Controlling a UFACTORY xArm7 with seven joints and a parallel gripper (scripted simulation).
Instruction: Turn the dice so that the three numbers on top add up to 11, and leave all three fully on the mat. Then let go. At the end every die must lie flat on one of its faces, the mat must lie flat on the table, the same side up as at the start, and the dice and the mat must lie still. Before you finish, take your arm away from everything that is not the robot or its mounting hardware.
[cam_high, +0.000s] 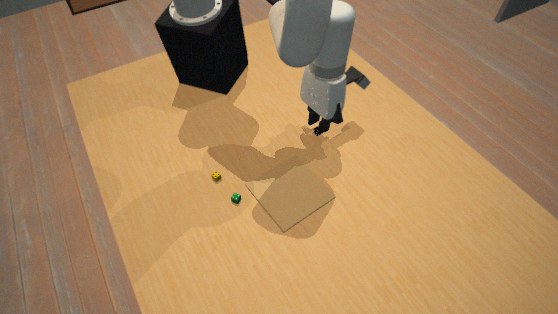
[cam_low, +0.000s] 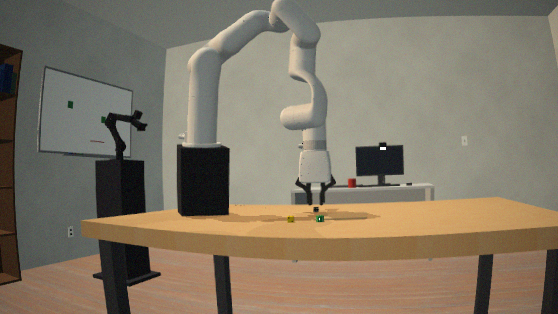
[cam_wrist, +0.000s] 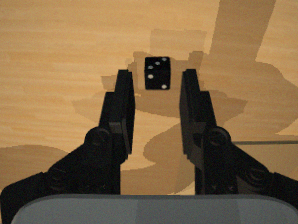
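The black die is 30 mm below my hand. Round my hand: yellow die: 270 mm to the right, 30 mm below; green die: 260 mm to the right, 70 mm ahead, 30 mm below; tan mat: 150 mm to the right, 110 mm ahead, 40 mm below.
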